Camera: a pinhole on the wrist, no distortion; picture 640 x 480 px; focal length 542.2 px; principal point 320.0 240.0 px. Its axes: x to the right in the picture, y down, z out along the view. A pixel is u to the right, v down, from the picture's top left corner.
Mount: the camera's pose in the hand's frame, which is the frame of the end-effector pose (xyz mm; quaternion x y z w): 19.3 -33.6 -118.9 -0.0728 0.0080 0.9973 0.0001
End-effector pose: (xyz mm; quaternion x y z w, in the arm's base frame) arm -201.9 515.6 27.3 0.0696 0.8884 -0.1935 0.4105
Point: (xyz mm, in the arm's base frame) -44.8 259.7 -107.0
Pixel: 255.5 406.0
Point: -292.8 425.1 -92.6
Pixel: outside the picture
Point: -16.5 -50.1 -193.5
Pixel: outside the picture
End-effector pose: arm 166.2 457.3 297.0 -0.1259 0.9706 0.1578 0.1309
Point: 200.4 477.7 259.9
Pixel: 382.0 146.6
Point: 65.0 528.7 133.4
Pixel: 5.8 70.9
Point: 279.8 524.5 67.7
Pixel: 343.1 248.4
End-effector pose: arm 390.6 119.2 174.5 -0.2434 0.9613 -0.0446 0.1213
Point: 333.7 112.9 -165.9
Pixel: 103.2 114.0
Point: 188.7 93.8 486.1
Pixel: behind the camera
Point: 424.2 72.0 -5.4
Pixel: 217.0 243.5
